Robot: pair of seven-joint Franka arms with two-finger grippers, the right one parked.
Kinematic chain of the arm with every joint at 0, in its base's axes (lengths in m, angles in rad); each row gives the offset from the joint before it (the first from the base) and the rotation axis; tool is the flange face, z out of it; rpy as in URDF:
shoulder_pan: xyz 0 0 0.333 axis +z
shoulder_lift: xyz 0 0 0 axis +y
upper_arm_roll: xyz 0 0 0.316 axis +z
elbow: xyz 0.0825 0 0 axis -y
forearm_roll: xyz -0.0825 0 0.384 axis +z
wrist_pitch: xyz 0 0 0 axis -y
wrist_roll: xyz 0.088 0 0 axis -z
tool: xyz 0 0 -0.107 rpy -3.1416 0 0
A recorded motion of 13 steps. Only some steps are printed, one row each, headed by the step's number.
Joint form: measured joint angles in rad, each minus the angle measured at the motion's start. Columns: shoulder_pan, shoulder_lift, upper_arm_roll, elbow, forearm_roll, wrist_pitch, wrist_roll.
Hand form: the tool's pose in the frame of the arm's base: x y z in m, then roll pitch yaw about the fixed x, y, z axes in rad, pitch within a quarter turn. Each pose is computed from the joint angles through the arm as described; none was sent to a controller.
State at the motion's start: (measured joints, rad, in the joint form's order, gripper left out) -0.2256 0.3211 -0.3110 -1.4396 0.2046 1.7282 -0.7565
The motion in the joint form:
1: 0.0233 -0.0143 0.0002 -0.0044 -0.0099 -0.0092 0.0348
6: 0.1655 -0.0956 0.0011 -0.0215 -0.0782 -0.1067 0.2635
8: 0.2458 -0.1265 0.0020 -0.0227 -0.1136 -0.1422 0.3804
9: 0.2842 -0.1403 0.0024 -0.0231 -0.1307 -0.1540 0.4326
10: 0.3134 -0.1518 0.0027 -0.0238 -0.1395 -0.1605 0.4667
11: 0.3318 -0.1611 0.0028 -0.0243 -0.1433 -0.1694 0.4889
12: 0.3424 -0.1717 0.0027 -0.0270 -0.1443 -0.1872 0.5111
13: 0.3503 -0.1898 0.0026 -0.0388 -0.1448 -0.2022 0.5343
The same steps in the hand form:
1: 0.5866 -0.2797 0.5203 -3.0549 -0.0522 0.1887
6: 0.5903 -0.1940 0.5535 -3.0651 0.0208 0.1195
8: 0.5921 -0.1479 0.5682 -3.0892 0.0457 0.0880
9: 0.5924 -0.1265 0.5751 -3.1041 0.0516 0.0754
10: 0.5921 -0.1100 0.5809 -3.1120 0.0507 0.0711
11: 0.5906 -0.0995 0.5854 -3.1139 0.0522 0.0676
12: 0.5868 -0.0933 0.5887 -3.1104 0.0623 0.0563
13: 0.5807 -0.0892 0.5923 -3.1049 0.0712 0.0411

